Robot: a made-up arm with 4 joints. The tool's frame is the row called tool. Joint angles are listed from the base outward. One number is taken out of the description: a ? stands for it. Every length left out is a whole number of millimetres.
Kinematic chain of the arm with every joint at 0, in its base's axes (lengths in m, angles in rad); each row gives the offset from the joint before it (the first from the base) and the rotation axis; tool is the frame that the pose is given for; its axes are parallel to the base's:
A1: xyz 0 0 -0.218 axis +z
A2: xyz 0.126 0.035 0 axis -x
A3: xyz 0 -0.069 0.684 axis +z
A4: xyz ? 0.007 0 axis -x
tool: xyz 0 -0.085 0.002
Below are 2 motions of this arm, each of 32 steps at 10 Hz.
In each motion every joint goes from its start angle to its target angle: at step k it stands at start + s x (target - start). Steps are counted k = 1, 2, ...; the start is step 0. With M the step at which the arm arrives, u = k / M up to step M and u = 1 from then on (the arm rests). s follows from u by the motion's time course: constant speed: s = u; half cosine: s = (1 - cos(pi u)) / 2; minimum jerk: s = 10 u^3 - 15 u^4 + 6 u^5.
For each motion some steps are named. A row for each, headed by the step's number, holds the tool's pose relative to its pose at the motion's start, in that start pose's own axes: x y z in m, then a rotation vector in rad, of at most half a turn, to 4 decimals.
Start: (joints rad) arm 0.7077 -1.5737 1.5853 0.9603
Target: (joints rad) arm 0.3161 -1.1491 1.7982 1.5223
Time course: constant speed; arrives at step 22
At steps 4, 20, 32:
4: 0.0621 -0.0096 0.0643 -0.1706 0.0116 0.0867
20: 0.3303 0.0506 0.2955 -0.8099 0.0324 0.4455
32: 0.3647 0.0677 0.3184 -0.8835 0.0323 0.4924

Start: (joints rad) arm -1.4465 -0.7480 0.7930 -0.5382
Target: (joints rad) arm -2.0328 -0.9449 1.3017 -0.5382
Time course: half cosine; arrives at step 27
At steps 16, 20, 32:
16: -0.1839 -0.0014 -0.0955 -0.1512 -0.1894 0.1887
20: -0.2326 0.0026 -0.1349 -0.2212 -0.2385 0.2467
32: -0.2675 0.0070 -0.1684 -0.2836 -0.2727 0.2908

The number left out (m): -0.347
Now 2 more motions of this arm.
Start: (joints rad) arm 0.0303 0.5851 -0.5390 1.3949
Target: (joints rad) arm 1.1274 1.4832 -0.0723 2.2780
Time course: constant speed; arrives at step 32
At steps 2, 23, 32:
2: -0.0495 0.0138 -0.0007 -0.0840 -0.0935 -0.0490
23: -0.4815 0.3545 -0.2601 -0.9066 -0.7057 -0.9638
32: -0.5200 0.5894 -0.4458 -1.1729 -0.6700 -1.5171

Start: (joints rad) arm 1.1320 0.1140 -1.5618 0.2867
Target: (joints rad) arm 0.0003 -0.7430 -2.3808 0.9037
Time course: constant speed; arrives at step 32
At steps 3, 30, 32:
3: 0.0641 0.0542 0.0408 -0.0678 0.1328 -0.1487
30: 0.8132 -0.1158 -0.0877 -0.3537 1.7020 -1.0178
32: 0.8381 -0.1723 -0.1335 -0.3339 1.8390 -1.0310

